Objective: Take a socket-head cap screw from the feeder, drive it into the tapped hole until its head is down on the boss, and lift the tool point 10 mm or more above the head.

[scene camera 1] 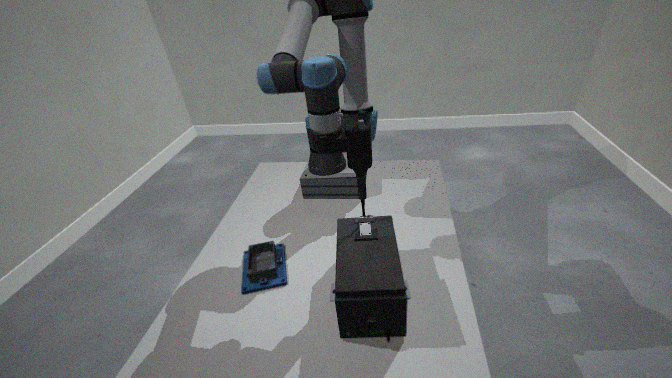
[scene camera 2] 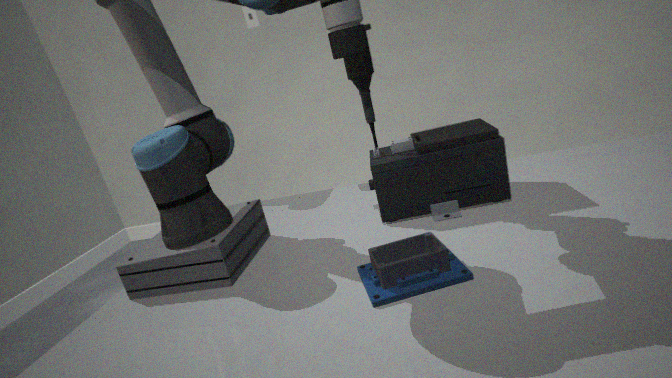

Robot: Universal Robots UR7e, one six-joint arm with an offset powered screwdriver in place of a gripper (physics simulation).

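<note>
My screwdriver (scene camera 1: 364, 215) (scene camera 2: 376, 147) points down, its thin bit ending at the pick-up end of the black feeder (scene camera 1: 370, 265) (scene camera 2: 440, 175). In scene camera 2 the tip meets or nearly meets a small light piece on the feeder's top edge. Whether a screw sits on the bit is too small to tell. A grey open-topped box (scene camera 1: 262, 274) (scene camera 2: 412, 270) stands on a blue plate (scene camera 1: 281, 280) (scene camera 2: 462, 274), apart from the tool. The tapped hole and its boss cannot be made out in either view.
The arm's grey block base (scene camera 1: 330, 188) (scene camera 2: 175, 276) stands behind the feeder in scene camera 1 and at the left in scene camera 2. The feeder's raised black cover is beside the bit. A light bracket (scene camera 2: 445, 210) sits at the feeder's foot.
</note>
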